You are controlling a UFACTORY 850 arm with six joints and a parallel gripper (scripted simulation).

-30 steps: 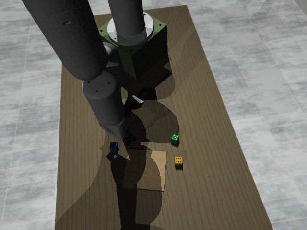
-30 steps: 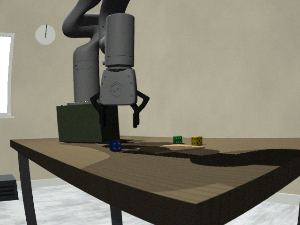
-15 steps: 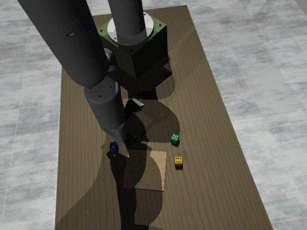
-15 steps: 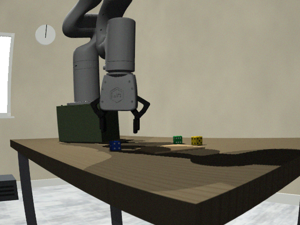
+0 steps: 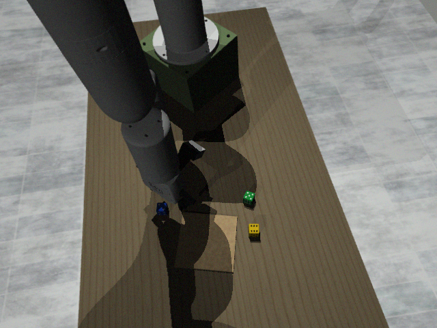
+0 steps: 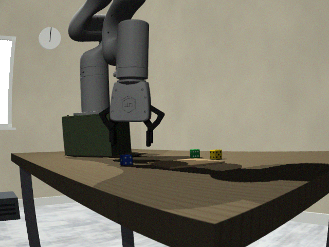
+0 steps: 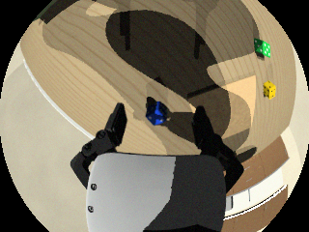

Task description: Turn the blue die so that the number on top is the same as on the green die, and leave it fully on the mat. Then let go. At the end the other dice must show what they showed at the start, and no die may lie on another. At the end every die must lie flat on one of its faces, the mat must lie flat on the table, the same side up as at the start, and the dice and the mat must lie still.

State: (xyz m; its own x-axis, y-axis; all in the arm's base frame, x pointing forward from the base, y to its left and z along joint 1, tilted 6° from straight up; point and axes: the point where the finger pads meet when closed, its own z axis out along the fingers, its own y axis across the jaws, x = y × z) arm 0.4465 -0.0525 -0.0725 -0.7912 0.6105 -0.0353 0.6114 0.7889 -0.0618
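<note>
My gripper is now 4 cm above the blue die, 2 cm to the left of it and 2 cm short of it. The rest, counted from my hand: tan mat 10 cm ahead, 9 cm to the left, 5 cm below; then yellow die 21 cm to the left, 9 cm ahead, 4 cm below; then green die 20 cm to the left, 4 cm below.
</note>
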